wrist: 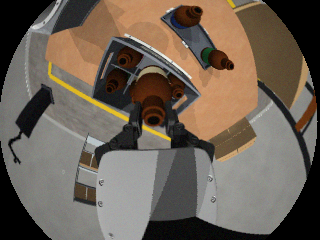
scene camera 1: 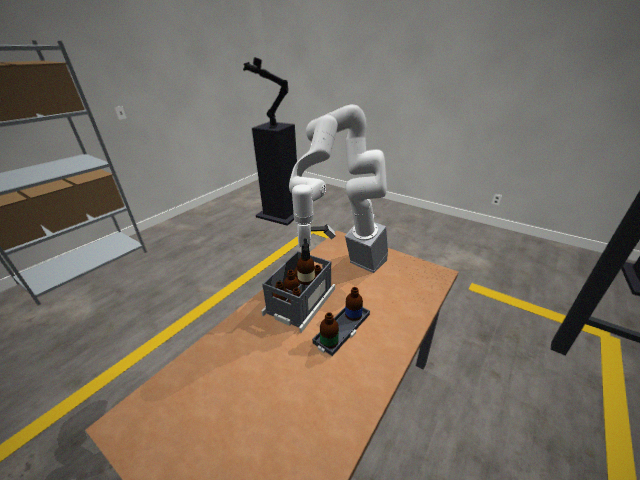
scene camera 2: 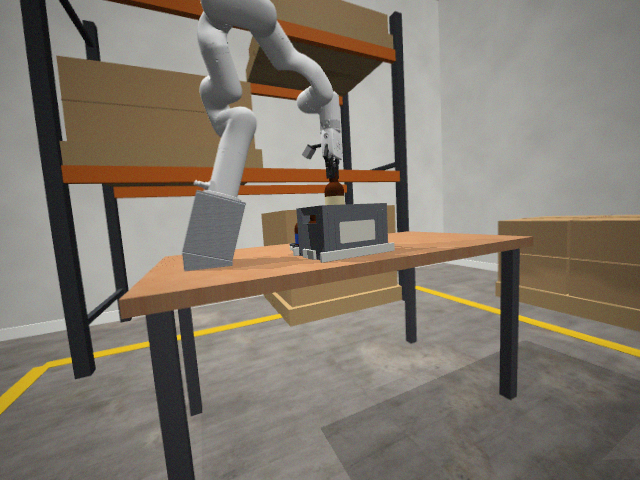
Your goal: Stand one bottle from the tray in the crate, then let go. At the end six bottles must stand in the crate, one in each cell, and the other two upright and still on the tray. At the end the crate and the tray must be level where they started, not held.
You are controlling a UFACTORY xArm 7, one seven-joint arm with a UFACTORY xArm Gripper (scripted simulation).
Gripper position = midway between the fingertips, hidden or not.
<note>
I see my gripper (scene camera 2: 332,178), a crate (scene camera 2: 337,227) and a tray (scene camera 1: 345,325).
The crate is seen too in the wrist view (wrist: 120,100) and in scene camera 1 (scene camera 1: 297,311). The tray is seen too in the wrist view (wrist: 196,36). My gripper also shows in the wrist view (wrist: 153,108).
</note>
